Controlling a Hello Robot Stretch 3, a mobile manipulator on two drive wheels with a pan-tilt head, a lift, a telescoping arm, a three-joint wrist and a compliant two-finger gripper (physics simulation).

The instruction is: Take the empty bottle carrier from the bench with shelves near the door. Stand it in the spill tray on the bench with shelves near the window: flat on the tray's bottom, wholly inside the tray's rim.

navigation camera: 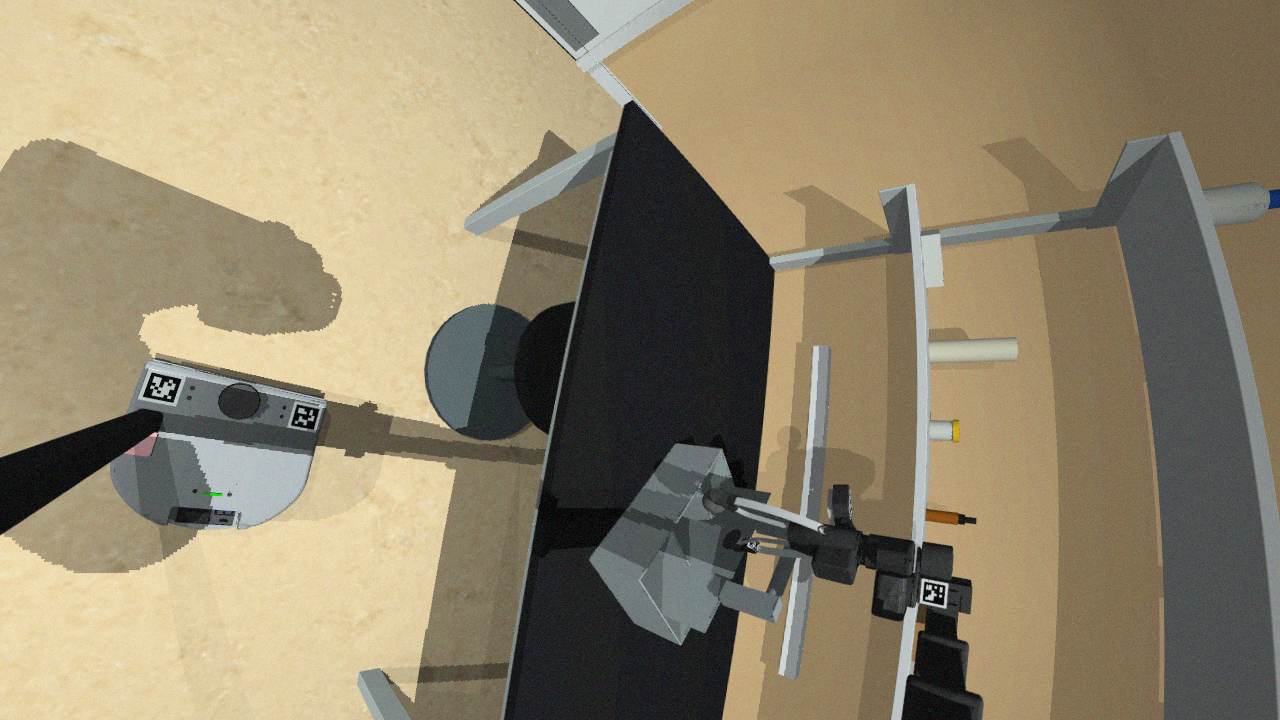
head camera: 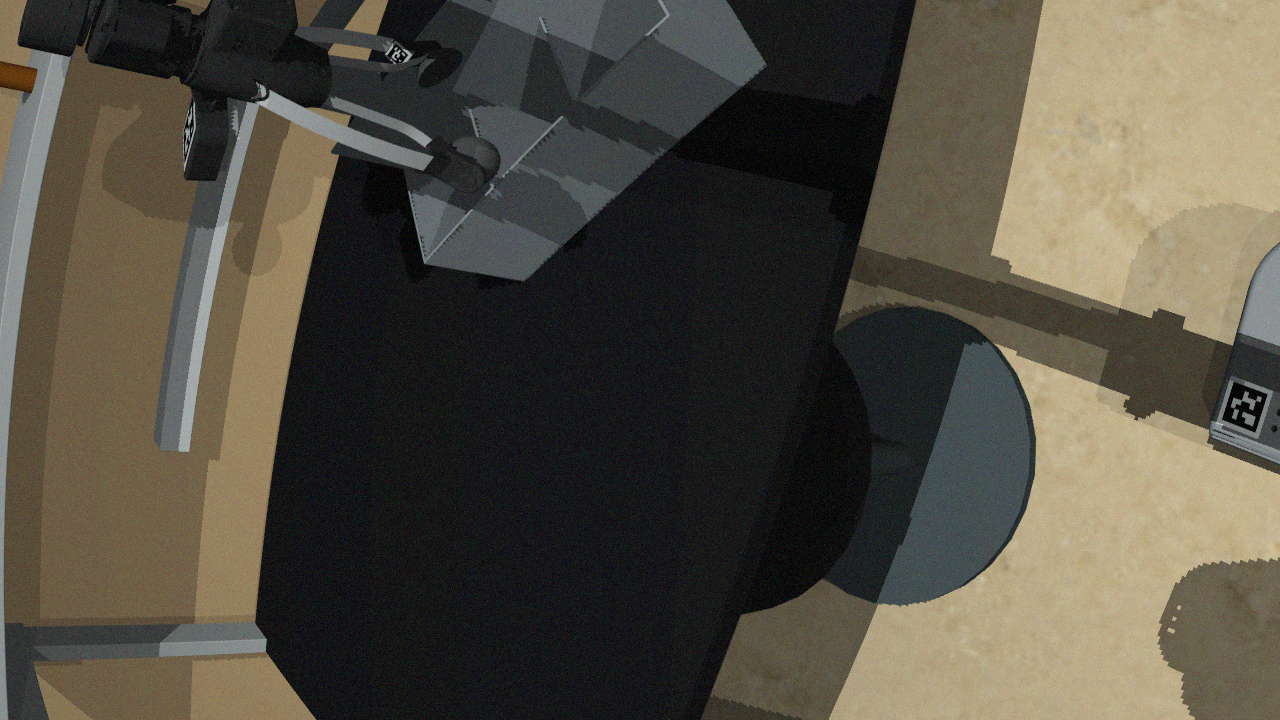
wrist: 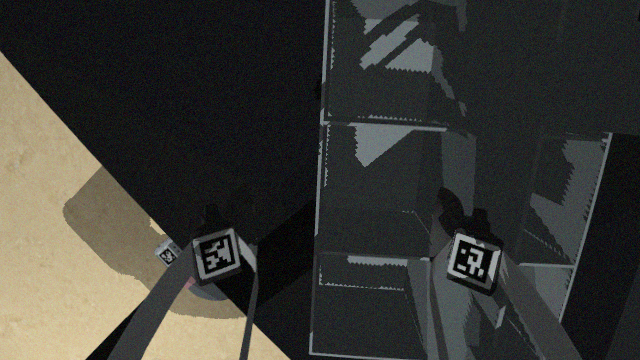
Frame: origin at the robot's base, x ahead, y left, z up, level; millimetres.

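Where they show: gripper, fingertip midpoint: (navigation camera: 714, 518) (head camera: 474, 117) (wrist: 342, 211); robot's base, origin of the base link: (navigation camera: 239, 399).
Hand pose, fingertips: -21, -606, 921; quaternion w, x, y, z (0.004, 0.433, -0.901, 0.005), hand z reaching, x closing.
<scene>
Each offset is from my fingertips to the top centre of the thing, as dx, dy, dz. "spot": to the spot under its first point. Level surfaces: height alone.
The grey bottle carrier {-59, -64, +122} (head camera: 572, 192) (navigation camera: 635, 528) (wrist: 382, 182) stands on the black bench top {dz -158} (head camera: 537, 447) (navigation camera: 680, 268) (wrist: 200, 100), turned at an angle to its edges. Its compartments look empty. My gripper (head camera: 456, 111) (navigation camera: 725, 520) (wrist: 342, 211) is open at the top of the carrier, with nothing held between its fingers. In the wrist view, the left finger is out over the bench beside the carrier, and the right finger is over the carrier's middle, by the handle. Whether that finger touches the carrier is unclear. The spill tray does not show.
A light shelf board (navigation camera: 921, 358) above the bench bears a white cylinder {spot: +405, -397, +395} (navigation camera: 975, 350), a yellow-capped bottle {spot: +226, -401, +325} (navigation camera: 942, 430) and an orange item {spot: +46, -353, +334} (navigation camera: 944, 516). A grey rail {spot: +228, -500, +13} (head camera: 204, 268) (navigation camera: 816, 420) runs below it. A round stool {spot: +222, +85, -890} (head camera: 975, 456) (navigation camera: 460, 376) stands partly under the bench, near my base (navigation camera: 232, 456).
</scene>
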